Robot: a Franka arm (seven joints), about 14 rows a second.
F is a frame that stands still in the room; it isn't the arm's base.
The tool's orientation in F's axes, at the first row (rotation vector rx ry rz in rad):
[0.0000 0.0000 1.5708]
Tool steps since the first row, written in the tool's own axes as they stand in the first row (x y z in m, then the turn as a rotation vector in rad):
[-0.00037 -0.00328 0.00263 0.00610 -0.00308 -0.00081]
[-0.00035 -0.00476 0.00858 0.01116 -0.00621 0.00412]
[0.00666 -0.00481 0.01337 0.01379 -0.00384 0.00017]
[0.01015 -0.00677 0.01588 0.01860 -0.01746 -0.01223]
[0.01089 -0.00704 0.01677 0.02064 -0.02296 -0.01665]
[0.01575 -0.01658 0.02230 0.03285 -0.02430 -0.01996]
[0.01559 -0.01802 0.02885 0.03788 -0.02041 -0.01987]
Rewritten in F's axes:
[0.00328 -0.00037 0.00263 0.00308 0.00610 -0.00081]
[0.00476 -0.00035 0.00858 0.00621 0.01116 0.00412]
[0.00481 0.00666 0.01337 0.00384 0.01379 0.00017]
[0.00677 0.01015 0.01588 0.01746 0.01860 -0.01223]
[0.00704 0.01089 0.01677 0.02296 0.02064 -0.01665]
[0.01658 0.01575 0.02230 0.02430 0.03285 -0.01996]
[0.01802 0.01559 0.02885 0.02041 0.03788 -0.01987]

